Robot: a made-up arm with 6 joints. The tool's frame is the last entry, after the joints. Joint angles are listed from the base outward. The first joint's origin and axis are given. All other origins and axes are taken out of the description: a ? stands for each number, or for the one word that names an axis. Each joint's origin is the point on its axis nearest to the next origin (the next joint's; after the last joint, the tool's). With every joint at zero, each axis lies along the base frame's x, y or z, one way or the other. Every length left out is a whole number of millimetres.
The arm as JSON. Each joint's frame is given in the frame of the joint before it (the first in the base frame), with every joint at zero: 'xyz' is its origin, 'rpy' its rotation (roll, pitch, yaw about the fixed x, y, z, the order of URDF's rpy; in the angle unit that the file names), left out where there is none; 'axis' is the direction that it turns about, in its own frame. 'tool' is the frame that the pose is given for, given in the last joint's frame.
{
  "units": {
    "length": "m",
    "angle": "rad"
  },
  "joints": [
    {
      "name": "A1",
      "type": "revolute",
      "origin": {
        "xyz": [
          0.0,
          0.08,
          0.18
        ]
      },
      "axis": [
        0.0,
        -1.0,
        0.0
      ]
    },
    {
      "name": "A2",
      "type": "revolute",
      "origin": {
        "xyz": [
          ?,
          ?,
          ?
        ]
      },
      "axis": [
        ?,
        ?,
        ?
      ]
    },
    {
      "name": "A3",
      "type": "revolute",
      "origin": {
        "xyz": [
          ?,
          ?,
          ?
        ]
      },
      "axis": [
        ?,
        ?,
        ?
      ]
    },
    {
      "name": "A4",
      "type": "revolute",
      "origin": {
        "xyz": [
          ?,
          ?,
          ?
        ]
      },
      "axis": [
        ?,
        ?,
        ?
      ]
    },
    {
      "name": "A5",
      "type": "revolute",
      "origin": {
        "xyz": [
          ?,
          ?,
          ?
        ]
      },
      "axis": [
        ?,
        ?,
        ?
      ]
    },
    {
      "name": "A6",
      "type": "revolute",
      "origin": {
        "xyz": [
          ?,
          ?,
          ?
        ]
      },
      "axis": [
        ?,
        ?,
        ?
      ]
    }
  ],
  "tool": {
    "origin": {
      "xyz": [
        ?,
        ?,
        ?
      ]
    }
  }
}
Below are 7 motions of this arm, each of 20 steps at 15 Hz.
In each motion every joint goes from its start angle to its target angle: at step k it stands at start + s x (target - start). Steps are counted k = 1, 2, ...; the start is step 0. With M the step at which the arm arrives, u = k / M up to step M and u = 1 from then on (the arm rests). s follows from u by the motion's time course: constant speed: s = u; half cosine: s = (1 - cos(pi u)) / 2; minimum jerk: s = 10 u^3 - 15 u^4 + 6 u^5.
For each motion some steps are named. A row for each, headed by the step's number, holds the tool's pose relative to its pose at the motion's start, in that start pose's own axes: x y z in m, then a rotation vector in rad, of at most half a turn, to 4 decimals.
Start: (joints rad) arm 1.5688 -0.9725 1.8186 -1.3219 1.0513 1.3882
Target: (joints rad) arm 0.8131 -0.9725 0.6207 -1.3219 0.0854 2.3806
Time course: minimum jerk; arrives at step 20
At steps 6, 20:
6: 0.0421 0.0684 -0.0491 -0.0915 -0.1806 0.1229
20: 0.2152 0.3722 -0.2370 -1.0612 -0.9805 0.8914

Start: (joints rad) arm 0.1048 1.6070 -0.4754 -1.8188 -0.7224 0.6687
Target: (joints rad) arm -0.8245 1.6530 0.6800 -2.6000 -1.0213 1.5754
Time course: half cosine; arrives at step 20
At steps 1, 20:
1: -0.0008 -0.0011 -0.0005 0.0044 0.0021 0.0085
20: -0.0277 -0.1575 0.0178 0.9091 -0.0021 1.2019

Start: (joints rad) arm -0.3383 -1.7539 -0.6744 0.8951 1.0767 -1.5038
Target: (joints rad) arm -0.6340 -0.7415 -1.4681 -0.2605 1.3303 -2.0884
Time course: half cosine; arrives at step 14
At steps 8, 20:
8: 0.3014 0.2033 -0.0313 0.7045 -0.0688 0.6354
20: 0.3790 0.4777 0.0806 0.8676 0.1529 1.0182

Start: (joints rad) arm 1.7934 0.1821 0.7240 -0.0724 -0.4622 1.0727
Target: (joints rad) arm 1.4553 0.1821 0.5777 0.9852 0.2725 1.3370
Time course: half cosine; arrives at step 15
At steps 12, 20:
12: 0.0238 -0.1914 0.2461 -0.0156 0.5744 -0.5757
20: 0.0217 -0.2170 0.2677 0.0242 0.6539 -0.6343

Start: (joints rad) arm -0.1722 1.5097 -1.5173 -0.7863 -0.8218 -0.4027
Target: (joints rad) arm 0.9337 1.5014 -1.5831 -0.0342 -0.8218 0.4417
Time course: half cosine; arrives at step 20
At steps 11, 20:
11: 0.2445 0.1608 -0.1277 -0.4908 -0.1399 -0.0167
20: 0.4320 0.1384 -0.2227 -0.9521 -0.1439 0.0586

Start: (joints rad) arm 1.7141 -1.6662 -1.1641 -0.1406 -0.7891 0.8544
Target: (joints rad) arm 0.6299 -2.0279 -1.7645 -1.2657 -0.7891 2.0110
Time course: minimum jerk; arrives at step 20
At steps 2, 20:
2: -0.0022 0.0008 0.0004 0.0006 0.0065 0.0182
20: -0.2612 0.0798 0.2116 1.0261 0.8620 1.9187

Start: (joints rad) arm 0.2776 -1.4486 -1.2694 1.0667 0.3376 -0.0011
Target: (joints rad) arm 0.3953 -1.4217 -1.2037 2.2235 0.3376 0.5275
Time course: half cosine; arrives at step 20
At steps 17, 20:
17: 0.2809 0.0185 -0.0054 0.0750 0.3824 -0.5010
20: 0.2946 0.0117 -0.0096 0.0831 0.4017 -0.5306

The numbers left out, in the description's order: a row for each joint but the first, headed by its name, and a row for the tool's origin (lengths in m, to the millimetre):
A2: xyz 0.07 0.0 -0.23, axis 0.0 0.0 1.0
A3: xyz -0.35 -0.07 0.0, axis -1.0 0.0 0.0
A4: xyz 0.0 -0.05 0.35, axis 0.0 0.0 -1.0
A5: xyz -0.1 0.38 0.0, axis -1.0 0.0 0.0
A6: xyz 0.0 -0.1 -0.08, axis 0.0 0.0 1.0
tool: xyz -0.09 -0.07 0.0

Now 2 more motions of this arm.
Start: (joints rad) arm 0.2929 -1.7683 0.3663 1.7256 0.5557 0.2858
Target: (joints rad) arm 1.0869 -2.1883 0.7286 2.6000 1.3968 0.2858
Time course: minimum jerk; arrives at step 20
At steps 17, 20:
17: 0.3200 0.0378 0.2587 -1.0374 1.2621 -0.5531
20: 0.3326 0.0387 0.2602 -1.0671 1.2946 -0.5645

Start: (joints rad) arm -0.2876 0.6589 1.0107 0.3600 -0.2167 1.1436
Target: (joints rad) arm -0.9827 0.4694 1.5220 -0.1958 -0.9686 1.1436
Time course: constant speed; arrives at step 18
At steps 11, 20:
11: -0.0870 0.1242 0.0693 0.5662 -0.1030 0.4581
20: -0.2097 0.1713 0.1740 1.0221 -0.1016 0.6864

